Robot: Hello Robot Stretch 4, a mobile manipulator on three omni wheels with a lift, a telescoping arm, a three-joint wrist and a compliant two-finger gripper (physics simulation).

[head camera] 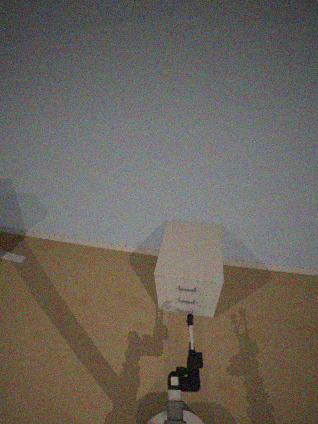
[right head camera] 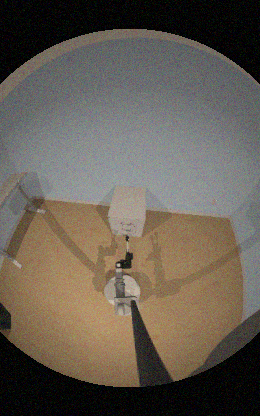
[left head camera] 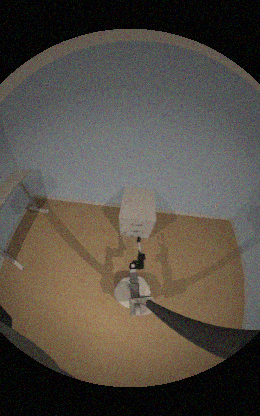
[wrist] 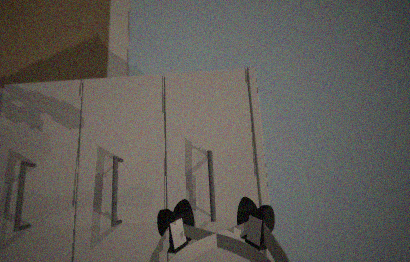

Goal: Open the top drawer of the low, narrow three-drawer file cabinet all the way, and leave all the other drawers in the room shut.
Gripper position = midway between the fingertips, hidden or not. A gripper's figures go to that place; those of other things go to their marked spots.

Labels:
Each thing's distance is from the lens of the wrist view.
my gripper (wrist: pixel 215 214): 26 cm
drawer (wrist: pixel 209 145): 45 cm
drawer (wrist: pixel 122 179): 48 cm

